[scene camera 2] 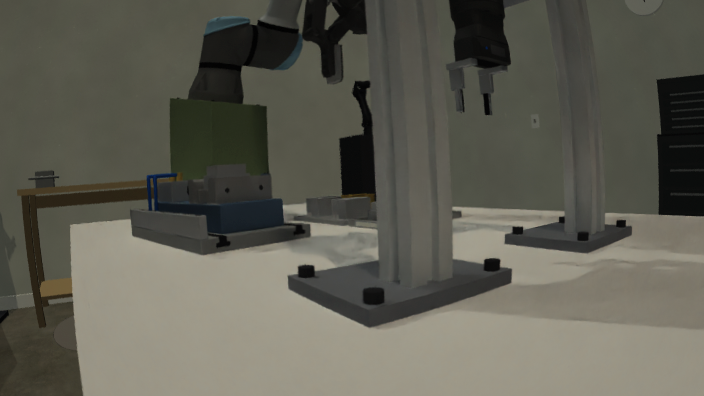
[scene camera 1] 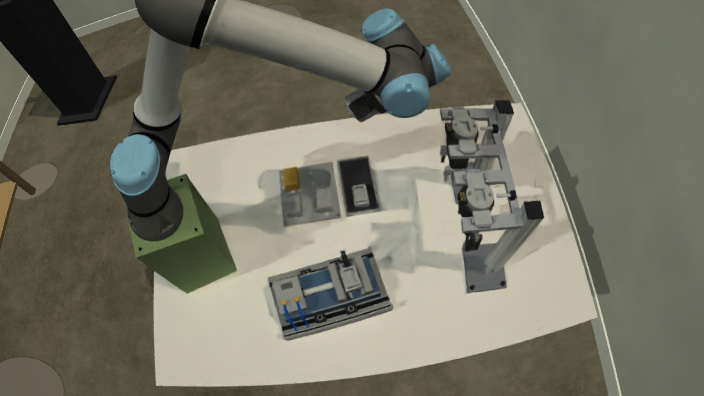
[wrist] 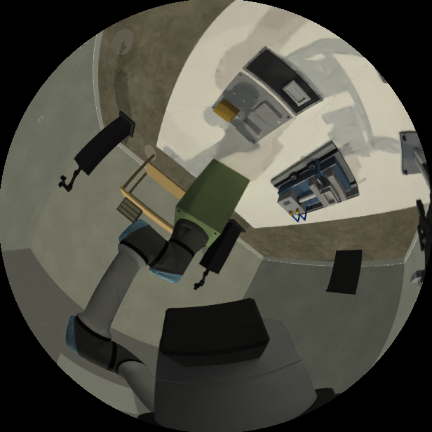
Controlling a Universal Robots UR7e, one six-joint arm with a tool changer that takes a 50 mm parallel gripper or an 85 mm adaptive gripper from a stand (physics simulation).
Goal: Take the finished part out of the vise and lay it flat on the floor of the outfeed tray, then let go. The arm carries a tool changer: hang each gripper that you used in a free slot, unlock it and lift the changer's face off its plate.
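Pixels of known places: arm's base, origin of its link: (scene camera 2: 214, 101) (scene camera 1: 156, 214).
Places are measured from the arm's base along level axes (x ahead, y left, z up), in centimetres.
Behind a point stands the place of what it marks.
Note:
The finished part (scene camera 1: 351, 278) @(x 47.5, y -7.4, z -19.7 cm) (scene camera 2: 226, 171) @(x 49.2, y -7.7, z -19.4 cm) (wrist: 328, 196), a small grey block, sits between the jaws of the vise (scene camera 1: 320, 300) @(x 39.5, y -12.5, z -23.8 cm) (scene camera 2: 250, 215) @(x 53.3, y -5.4, z -25.7 cm) and stands a little above them. The black outfeed tray (scene camera 1: 355, 172) @(x 47.4, y 28.9, z -29.2 cm) (wrist: 272, 67) holds another grey block (scene camera 1: 360, 195) @(x 49.1, y 19.9, z -27.1 cm) (wrist: 296, 92) near one end. No gripper shows on the arm; its wrist end (scene camera 1: 363, 106) hangs behind the table's back edge, high up. The parallel gripper (scene camera 2: 474, 112) hangs in the stand's back slot, fingers apart and empty. The adaptive gripper (scene camera 2: 333, 75) hangs in the front slot, its opening unclear.
The tool stand (scene camera 1: 506, 247) @(x 85.3, y -4.0, z -8.9 cm) (scene camera 2: 415, 150) @(x 89.1, y -3.3, z -19.1 cm) is at the table's right end. A grey plate (scene camera 1: 311, 218) @(x 35.0, y 13.3, z -29.0 cm) beside the tray bears an orange block (scene camera 1: 291, 179) @(x 28.7, y 24.3, z -25.4 cm) (wrist: 226, 110) and grey blocks. The green pedestal (scene camera 1: 210, 250) @(x 12.2, y -4.4, z -11.3 cm) (scene camera 2: 217, 135) @(x 13.0, y -1.9, z -10.4 cm) (wrist: 215, 195) is at the left. Blue hoses rise from the vise.

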